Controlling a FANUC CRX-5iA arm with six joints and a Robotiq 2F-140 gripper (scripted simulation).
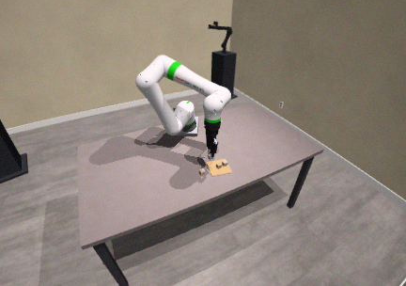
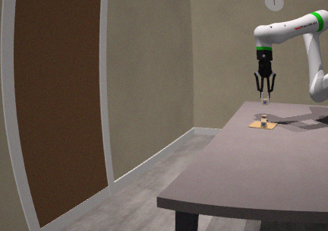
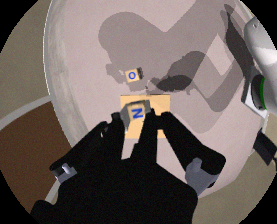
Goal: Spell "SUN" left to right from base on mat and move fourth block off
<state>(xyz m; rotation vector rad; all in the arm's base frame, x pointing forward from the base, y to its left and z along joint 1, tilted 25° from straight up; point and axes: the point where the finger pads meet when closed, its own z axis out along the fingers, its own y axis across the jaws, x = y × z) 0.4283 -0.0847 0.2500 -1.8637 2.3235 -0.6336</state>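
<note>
Now: hand 1 cm short of the tan letter block, 6 cm to the right of it and 12 cm above it. From my hand the other things lie so: tan mat: 1 cm ahead, 6 cm to the left, 13 cm below.
</note>
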